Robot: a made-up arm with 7 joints.
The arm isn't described. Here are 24 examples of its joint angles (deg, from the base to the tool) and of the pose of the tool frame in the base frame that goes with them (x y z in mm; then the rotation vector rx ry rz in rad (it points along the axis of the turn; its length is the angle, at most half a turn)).
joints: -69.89 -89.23 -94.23 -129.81 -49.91 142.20 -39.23
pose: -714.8 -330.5 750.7 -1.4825 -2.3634 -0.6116
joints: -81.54 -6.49 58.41 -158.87 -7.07 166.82 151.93
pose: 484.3 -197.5 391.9 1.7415 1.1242 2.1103
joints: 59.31 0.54 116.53 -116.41 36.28 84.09 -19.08
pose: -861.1 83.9 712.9 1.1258 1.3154 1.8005
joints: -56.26 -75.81 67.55 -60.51 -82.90 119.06 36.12
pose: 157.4 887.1 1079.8 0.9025 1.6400 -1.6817
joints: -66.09 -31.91 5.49 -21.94 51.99 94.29 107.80
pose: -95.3 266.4 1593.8 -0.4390 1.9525 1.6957
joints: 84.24 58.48 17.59 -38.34 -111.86 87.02 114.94
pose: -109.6 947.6 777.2 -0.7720 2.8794 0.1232
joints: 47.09 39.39 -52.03 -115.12 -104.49 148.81 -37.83
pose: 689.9 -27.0 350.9 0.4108 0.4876 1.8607
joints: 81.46 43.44 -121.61 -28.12 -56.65 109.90 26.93
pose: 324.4 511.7 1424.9 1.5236 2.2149 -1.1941
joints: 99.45 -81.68 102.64 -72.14 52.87 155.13 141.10
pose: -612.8 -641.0 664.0 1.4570 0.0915 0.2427
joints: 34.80 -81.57 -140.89 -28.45 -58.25 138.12 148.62
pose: -613.6 -654.0 658.5 1.4514 -0.0823 0.6692
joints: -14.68 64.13 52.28 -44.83 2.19 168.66 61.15
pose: 861.5 167.5 794.2 0.6911 -1.8789 -2.2316
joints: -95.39 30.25 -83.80 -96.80 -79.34 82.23 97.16
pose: -862.1 -137.8 868.3 -2.1653 1.6264 -0.0379
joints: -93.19 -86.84 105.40 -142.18 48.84 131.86 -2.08
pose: 635.3 -244.2 557.0 -0.5576 -1.5230 0.1814
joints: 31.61 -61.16 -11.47 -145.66 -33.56 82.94 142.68
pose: 496.6 242.7 1142.2 -1.3176 -1.9481 -1.6018
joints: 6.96 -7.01 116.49 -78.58 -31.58 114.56 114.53
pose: -515.1 642.5 1154.7 1.4604 -1.5917 -0.5263
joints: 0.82 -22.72 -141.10 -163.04 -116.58 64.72 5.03
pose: -182.0 -287.6 162.9 0.0538 0.2062 -0.9527
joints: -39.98 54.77 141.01 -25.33 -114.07 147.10 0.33
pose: 460.0 -214.7 1424.1 -0.4100 2.7920 -0.3359
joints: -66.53 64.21 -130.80 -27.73 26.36 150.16 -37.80
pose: 87.0 -704.1 1229.1 -1.1843 -0.2441 0.6684
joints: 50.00 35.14 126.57 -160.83 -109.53 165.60 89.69
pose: -607.4 -126.9 586.1 -2.7084 -1.0011 -1.1701
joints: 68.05 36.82 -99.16 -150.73 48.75 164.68 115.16
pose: 407.9 -422.7 521.3 1.4722 1.0231 1.7323
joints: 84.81 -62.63 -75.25 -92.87 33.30 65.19 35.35
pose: 757.3 -181.1 1060.0 1.4563 -0.4657 -1.2467
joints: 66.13 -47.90 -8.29 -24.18 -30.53 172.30 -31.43
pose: -264.0 -408.1 1460.6 0.0890 1.6561 -0.2966
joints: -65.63 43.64 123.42 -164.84 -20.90 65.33 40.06
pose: 112.8 630.9 539.2 0.2877 -0.3512 0.7834
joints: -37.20 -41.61 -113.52 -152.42 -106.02 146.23 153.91
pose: -258.9 -450.3 363.7 1.9729 0.3383 1.4540
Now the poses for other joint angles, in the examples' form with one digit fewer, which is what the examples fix.
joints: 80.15 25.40 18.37 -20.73 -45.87 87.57 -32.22
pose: -36 637 1432 1.687 -1.404 1.749
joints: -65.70 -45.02 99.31 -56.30 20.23 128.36 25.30
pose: 282 795 1173 1.371 -2.247 0.427
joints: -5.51 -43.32 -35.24 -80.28 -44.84 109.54 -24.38
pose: 108 -401 1538 -0.571 -2.158 0.275
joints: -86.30 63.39 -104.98 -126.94 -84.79 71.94 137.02
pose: -773 151 797 -1.398 1.561 0.999
